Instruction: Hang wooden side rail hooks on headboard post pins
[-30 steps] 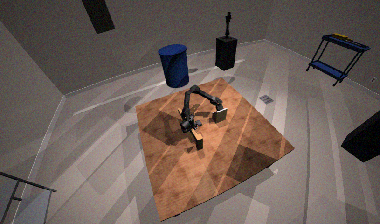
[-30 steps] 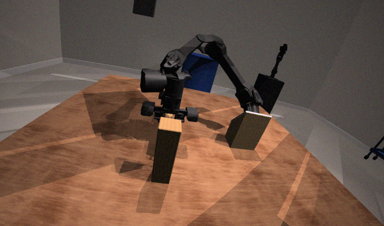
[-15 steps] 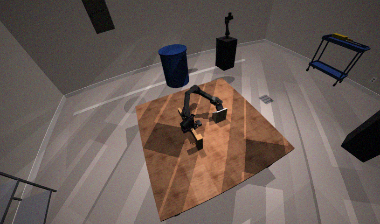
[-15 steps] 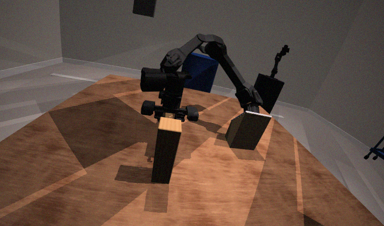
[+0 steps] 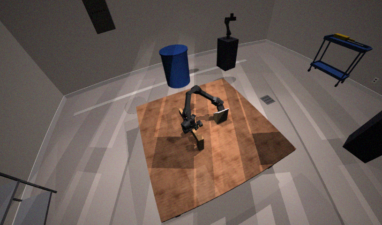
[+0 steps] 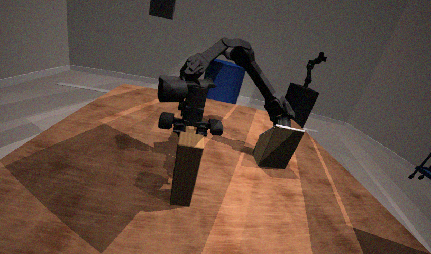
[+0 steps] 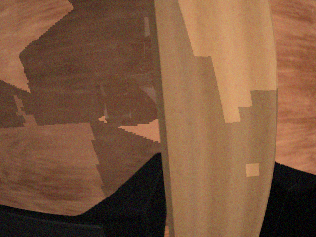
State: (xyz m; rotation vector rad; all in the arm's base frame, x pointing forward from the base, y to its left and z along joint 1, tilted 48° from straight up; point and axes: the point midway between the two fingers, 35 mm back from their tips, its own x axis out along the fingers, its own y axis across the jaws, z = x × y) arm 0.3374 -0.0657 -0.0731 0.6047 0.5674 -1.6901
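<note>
My gripper tip is 2 cm short of the wooden headboard post, 16 cm to the right of it and 4 cm below it.
</note>
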